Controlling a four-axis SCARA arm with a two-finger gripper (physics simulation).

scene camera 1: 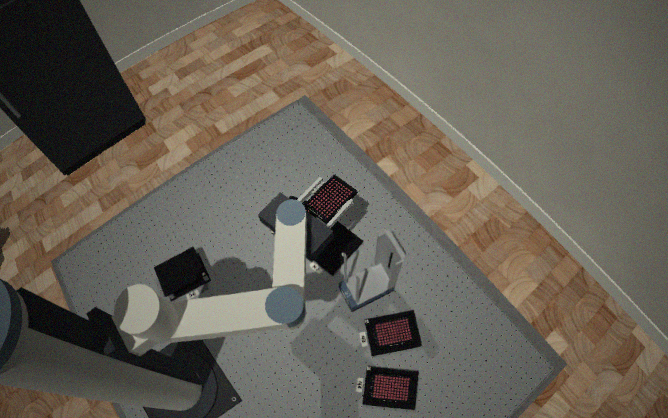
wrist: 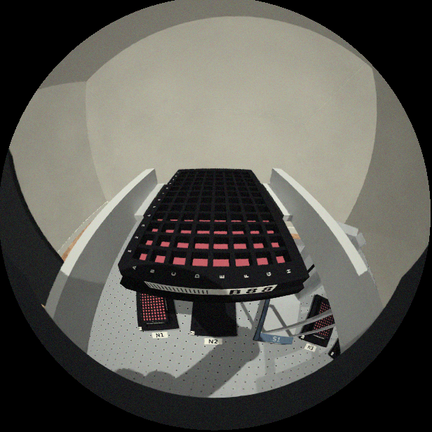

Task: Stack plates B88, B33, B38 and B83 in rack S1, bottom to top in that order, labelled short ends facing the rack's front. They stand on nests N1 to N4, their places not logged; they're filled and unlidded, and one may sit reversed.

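Places are measured from the arm's base along level axes (x ahead, y left, z up), in millimetres.
Pixels of known places: gripper, fingertip midpoint: (scene camera 1: pixel 336 190).
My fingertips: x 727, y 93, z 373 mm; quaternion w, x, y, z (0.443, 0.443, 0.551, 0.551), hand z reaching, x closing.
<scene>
Behind a point stands the place of what it marks.
Plate B88 (scene camera 1: pixel 336 194) @[x 721, y 85, z 366 mm] (wrist: pixel 220 245), black with pink-filled wells, is held level, high above the table. My gripper (scene camera 1: pixel 327 201) (wrist: pixel 213 176) is shut on its long sides. In the wrist view its labelled short end faces the camera. Nest N2 (scene camera 1: pixel 340 250) @[x 710, y 65, z 25 mm] (wrist: pixel 215 319) is bare. A filled plate (wrist: pixel 154 307) is on N1; the held plate and gripper hide it in the scene view. Filled plates stand on N3 (scene camera 1: pixel 394 332) @[x 666, y -270, z 34 mm] (wrist: pixel 324 316) and on N4 (scene camera 1: pixel 390 388) @[x 541, y -400, z 34 mm]; their codes are unreadable. Rack S1 (scene camera 1: pixel 372 301) @[x 681, y -142, z 18 mm] (wrist: pixel 286 340) holds no plate and has upright guides.
A black block (scene camera 1: pixel 181 272) @[x 220, y 317, z 73 mm] with a small tag stands at the left of the grey perforated table (scene camera 1: pixel 240 175) @[x 601, y 557, z 13 mm]. The arm's pale links (scene camera 1: pixel 225 314) @[x 310, y -76, z 534 mm] cross the table between that block and N2. S1 stands between N2 and N3. A large black cabinet (scene camera 1: pixel 65 85) is beyond the table's upper-left edge.
</scene>
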